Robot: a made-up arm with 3 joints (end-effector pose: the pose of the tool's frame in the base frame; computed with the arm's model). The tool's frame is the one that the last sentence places. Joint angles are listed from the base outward.
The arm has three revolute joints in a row. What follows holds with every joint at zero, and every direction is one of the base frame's.
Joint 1 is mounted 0.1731 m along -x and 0.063 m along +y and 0.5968 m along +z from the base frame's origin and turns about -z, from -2.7 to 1.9 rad.
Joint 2 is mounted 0.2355 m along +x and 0.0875 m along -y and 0.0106 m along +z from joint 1 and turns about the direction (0.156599, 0.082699, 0.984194), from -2.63 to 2.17 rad.
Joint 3 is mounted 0.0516 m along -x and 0.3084 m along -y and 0.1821 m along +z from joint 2 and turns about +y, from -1.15 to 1.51 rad.
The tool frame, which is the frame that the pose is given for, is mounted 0.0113 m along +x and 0.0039 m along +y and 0.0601 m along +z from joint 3; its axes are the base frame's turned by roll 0.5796, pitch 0.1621 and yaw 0.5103 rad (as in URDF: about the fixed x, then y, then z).
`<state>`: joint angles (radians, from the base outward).
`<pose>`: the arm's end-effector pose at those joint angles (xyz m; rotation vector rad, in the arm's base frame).
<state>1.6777 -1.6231 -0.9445</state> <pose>-0.0966 0.1025 0.8250 -1.0556 -0.0784 -2.3628</pose>
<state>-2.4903 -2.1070 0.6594</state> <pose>-0.2587 -0.0316 0.8213 0.4628 0.7561 0.7199</pose>
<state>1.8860 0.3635 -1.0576</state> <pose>-0.6505 -0.0531 0.8117 -0.2872 -0.7283 -0.8132</pose>
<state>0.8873 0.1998 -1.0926</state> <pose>-0.3654 -0.3533 0.8184 -0.0133 -0.7732 -0.0005</pose>
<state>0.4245 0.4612 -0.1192</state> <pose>-0.0277 -0.4375 0.8269 0.5750 0.1970 0.5095</pose>
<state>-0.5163 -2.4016 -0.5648</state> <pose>-0.1797 0.3357 0.7983 -0.2828 -0.6188 -1.1746</pose>
